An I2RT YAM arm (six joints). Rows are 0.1 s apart.
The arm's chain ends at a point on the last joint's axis. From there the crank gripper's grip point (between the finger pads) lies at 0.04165 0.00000 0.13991 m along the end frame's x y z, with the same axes.
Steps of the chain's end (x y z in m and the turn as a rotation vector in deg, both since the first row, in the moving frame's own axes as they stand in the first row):
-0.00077, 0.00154, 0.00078, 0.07, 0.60, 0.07
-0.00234, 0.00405, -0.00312, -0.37, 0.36, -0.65
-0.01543, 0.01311, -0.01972, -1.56, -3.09, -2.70
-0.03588, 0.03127, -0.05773, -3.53, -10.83, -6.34
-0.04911, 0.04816, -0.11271, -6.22, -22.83, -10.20
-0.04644, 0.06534, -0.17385, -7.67, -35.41, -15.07
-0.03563, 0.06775, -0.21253, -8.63, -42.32, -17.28
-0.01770, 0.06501, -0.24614, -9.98, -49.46, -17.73
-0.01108, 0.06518, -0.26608, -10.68, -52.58, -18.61
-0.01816, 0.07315, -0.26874, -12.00, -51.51, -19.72
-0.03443, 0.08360, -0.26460, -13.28, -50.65, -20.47
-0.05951, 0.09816, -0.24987, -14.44, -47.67, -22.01
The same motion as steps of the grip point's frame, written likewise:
0.00069, 0.00142, 0.00034, 0.07, 0.60, 0.07
-0.00146, 0.00448, -0.00339, -0.37, 0.36, -0.65
-0.02299, 0.01516, -0.01770, -1.56, -3.09, -2.70
-0.06262, 0.03694, -0.05254, -3.53, -10.83, -6.34
-0.10557, 0.06144, -0.10800, -6.22, -22.83, -10.20
-0.13297, 0.08511, -0.17627, -7.67, -35.41, -15.07
-0.13752, 0.09230, -0.22176, -8.63, -42.32, -17.28
-0.13446, 0.09517, -0.26457, -9.98, -49.46, -17.73
-0.13373, 0.09825, -0.28914, -10.68, -52.58, -18.61
-0.13770, 0.10938, -0.29062, -12.00, -51.51, -19.72
-0.15132, 0.12278, -0.28571, -13.28, -50.65, -20.47
-0.16910, 0.13942, -0.26734, -14.44, -47.67, -22.01

